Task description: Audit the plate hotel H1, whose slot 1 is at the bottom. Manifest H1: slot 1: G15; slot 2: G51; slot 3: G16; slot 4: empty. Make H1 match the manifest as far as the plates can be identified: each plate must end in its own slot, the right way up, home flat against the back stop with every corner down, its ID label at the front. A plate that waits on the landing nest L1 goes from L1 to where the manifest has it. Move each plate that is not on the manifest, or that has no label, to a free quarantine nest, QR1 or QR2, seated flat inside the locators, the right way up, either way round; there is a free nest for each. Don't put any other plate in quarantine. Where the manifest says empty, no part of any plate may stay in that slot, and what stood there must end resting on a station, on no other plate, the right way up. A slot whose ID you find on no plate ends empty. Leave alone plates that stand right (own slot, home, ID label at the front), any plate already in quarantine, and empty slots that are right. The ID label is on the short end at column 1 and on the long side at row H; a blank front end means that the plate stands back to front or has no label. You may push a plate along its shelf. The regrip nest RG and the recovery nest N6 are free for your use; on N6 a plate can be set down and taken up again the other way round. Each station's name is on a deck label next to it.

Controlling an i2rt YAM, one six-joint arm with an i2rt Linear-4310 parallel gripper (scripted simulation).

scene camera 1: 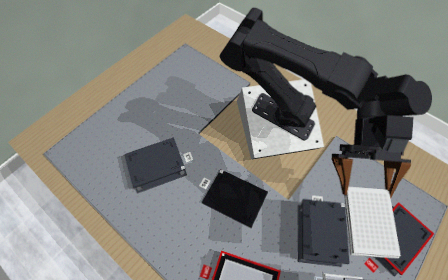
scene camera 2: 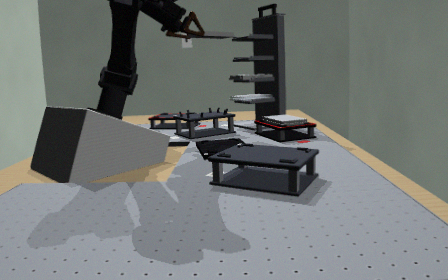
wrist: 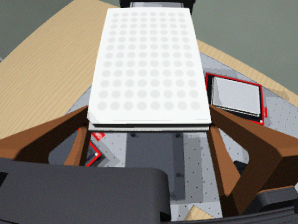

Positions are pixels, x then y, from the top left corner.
Scene:
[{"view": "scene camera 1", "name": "my gripper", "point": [366, 196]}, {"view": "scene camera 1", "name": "flat black pad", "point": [234, 197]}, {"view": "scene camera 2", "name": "my gripper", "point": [197, 36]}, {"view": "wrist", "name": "my gripper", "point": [148, 112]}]

